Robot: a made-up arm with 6 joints.
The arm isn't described. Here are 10 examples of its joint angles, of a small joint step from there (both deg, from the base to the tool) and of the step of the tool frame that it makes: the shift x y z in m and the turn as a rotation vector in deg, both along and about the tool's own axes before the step.
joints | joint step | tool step
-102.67 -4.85 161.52 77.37 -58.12 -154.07 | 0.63 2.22 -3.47 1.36 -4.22 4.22 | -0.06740 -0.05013 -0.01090 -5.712 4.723 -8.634
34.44 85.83 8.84 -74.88 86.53 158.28 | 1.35 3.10 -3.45 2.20 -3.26 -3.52 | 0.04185 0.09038 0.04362 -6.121 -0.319 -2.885
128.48 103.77 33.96 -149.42 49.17 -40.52 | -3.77 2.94 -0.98 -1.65 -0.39 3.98 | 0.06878 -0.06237 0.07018 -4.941 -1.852 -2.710
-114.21 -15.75 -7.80 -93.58 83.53 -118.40 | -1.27 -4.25 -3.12 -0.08 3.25 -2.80 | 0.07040 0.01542 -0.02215 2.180 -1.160 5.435
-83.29 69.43 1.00 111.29 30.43 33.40 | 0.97 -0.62 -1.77 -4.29 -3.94 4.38 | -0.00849 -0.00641 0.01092 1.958 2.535 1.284
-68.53 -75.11 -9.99 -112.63 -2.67 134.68 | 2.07 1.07 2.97 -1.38 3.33 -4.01 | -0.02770 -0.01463 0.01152 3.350 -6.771 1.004
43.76 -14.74 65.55 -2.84 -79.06 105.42 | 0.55 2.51 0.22 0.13 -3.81 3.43 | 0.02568 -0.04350 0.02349 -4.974 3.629 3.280
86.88 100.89 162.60 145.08 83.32 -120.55 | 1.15 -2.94 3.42 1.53 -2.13 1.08 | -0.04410 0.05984 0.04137 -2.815 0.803 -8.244
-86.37 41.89 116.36 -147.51 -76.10 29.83 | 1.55 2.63 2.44 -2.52 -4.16 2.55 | -0.00338 0.00630 -0.04152 -0.840 3.480 4.612
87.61 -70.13 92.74 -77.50 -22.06 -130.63 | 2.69 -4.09 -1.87 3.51 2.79 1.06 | 0.03620 0.00734 -0.10625 0.790 6.625 2.706
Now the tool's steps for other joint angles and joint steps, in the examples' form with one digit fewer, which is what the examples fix.
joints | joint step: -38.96 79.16 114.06 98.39 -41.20 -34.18 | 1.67 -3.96 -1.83 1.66 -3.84 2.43
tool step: -0.0736 0.0002 0.0403 1.75 0.63 -3.33
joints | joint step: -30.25 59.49 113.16 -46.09 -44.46 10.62 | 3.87 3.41 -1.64 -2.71 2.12 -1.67
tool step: 0.0672 -0.0895 -0.0470 3.77 -4.06 6.11
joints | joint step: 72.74 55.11 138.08 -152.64 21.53 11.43 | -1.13 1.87 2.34 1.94 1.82 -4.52
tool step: -0.0072 0.0247 0.0224 -1.29 -1.90 1.55
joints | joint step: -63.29 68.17 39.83 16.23 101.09 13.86 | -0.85 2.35 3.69 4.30 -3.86 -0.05
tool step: 0.0011 0.0091 -0.0293 -0.14 2.58 4.22
